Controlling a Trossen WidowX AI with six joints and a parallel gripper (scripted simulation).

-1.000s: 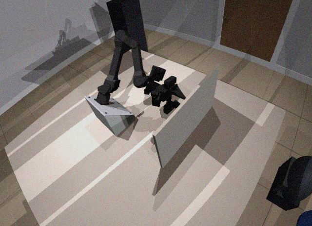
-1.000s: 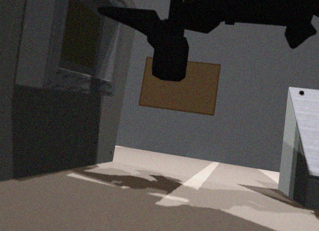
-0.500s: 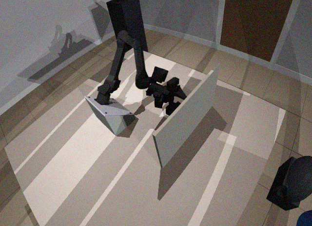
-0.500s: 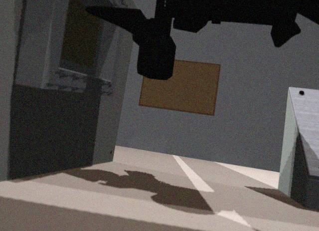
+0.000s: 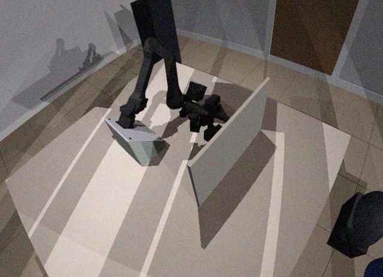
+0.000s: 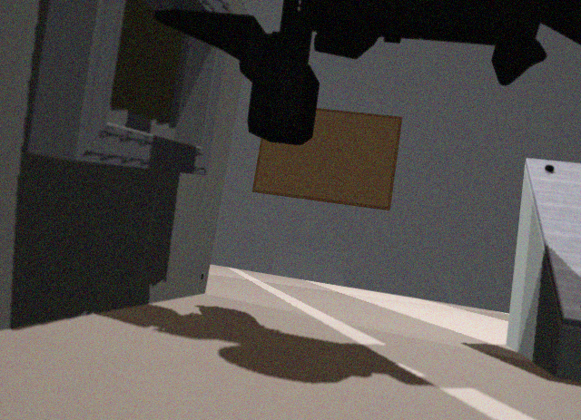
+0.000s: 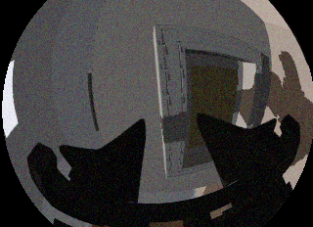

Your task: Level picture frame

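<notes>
Right now my gripper tip is 5 cm above the picture frame and 1 cm to the left of it. Also, from my gripper tip: wall panel 6 cm below, 1 cm ahead.
</notes>
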